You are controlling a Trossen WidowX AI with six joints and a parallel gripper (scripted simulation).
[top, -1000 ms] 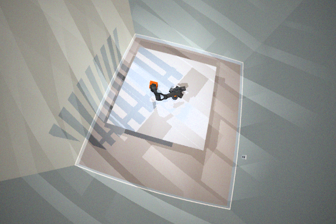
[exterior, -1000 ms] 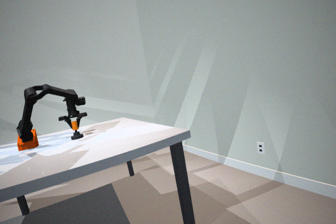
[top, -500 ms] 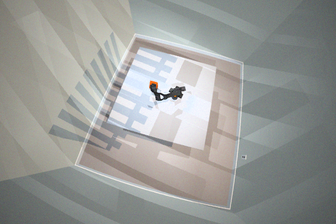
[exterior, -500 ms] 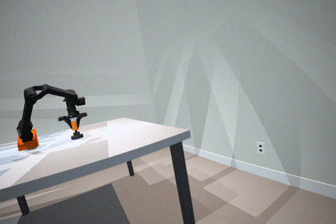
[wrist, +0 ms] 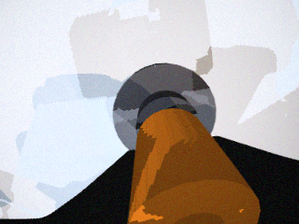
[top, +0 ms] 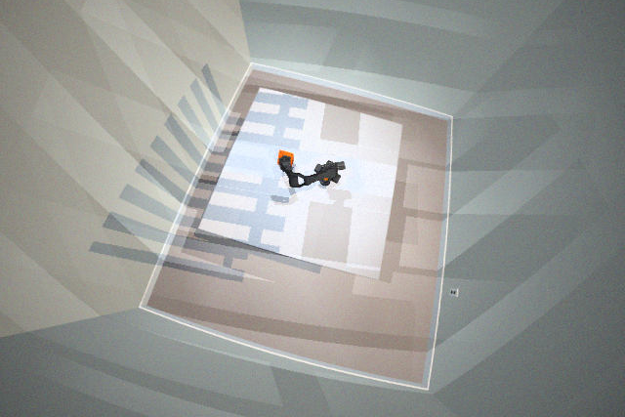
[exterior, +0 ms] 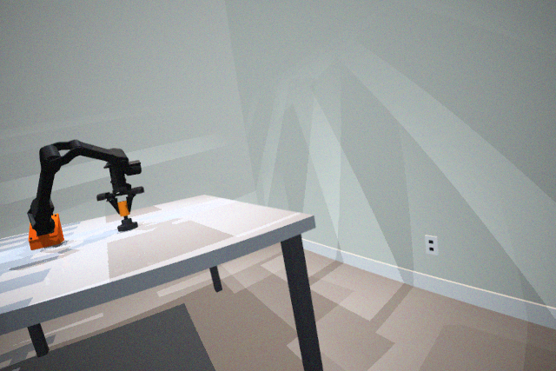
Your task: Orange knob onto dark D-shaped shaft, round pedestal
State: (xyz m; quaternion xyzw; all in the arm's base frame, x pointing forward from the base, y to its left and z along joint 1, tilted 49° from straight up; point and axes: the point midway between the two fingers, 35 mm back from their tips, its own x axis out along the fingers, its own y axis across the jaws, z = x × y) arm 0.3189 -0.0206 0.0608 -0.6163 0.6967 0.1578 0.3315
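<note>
Right now the orange knob is 20 mm above my gripper tip. From my gripper tip the other things lie so: dark round pedestal: 40 mm below.
</note>
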